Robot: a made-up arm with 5 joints.
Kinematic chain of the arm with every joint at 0, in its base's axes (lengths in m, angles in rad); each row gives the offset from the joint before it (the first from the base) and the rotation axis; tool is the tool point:
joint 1: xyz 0 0 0.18 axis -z
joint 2: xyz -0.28 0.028 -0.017 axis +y
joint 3: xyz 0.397 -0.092 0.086 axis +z
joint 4: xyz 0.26 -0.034 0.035 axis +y
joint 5: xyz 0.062 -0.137 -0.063 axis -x
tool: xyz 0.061 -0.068 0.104
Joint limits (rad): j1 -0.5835..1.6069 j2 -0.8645..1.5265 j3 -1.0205..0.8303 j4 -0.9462..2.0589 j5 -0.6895..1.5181
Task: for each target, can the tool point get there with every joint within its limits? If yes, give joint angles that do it. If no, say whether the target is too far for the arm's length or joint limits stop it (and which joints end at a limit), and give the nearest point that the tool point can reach.
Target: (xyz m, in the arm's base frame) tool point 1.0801 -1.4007 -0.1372
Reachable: no: too far | nearest point 0.3758 -0.4874 0.0287 | short by 1.165 m
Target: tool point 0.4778 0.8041 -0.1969
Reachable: no: joint limits stop it (at a limit: joint 1, joint 3) | nearest point 0.3682 0.3548 -0.0881 | short by 0.475 m
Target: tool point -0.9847 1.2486 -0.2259
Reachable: no: too far | nearest point -0.4767 0.2759 -0.2116 | short by 1.097 m
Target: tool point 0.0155 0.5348 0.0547
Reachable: no: joint limits stop it (at a limit: joint 1, joint 3, joint 5) | nearest point 0.2589 0.3751 0.0335 | short by 0.292 m
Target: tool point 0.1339 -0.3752 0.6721
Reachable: yes | joints 0.6495 -0.5603 -0.0149 0.5641 0.7658
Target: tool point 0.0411 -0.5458 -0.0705
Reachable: yes | joints 1.2417 0.3604 0.4122 0.7251 -0.0574
